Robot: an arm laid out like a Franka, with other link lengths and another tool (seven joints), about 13 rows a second.
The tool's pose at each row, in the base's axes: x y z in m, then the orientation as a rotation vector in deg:
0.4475, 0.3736, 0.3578, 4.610, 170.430, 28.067
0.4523, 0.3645, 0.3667, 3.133, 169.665, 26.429
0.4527, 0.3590, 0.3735, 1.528, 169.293, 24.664
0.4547, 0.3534, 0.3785, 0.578, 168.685, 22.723
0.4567, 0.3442, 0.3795, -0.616, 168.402, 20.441
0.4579, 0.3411, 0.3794, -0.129, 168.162, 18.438
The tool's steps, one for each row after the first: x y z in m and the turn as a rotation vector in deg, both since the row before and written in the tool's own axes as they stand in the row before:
-0.0064, -0.0056, -0.0106, 0.902, -0.892, -1.186
-0.0016, -0.0032, -0.0080, 1.035, -0.489, -1.232
-0.0030, -0.0040, -0.0060, 1.169, -0.775, -0.846
-0.0024, -0.0086, -0.0030, 1.420, -0.447, -0.995
-0.0012, -0.0031, -0.0004, 1.347, -0.487, 0.149

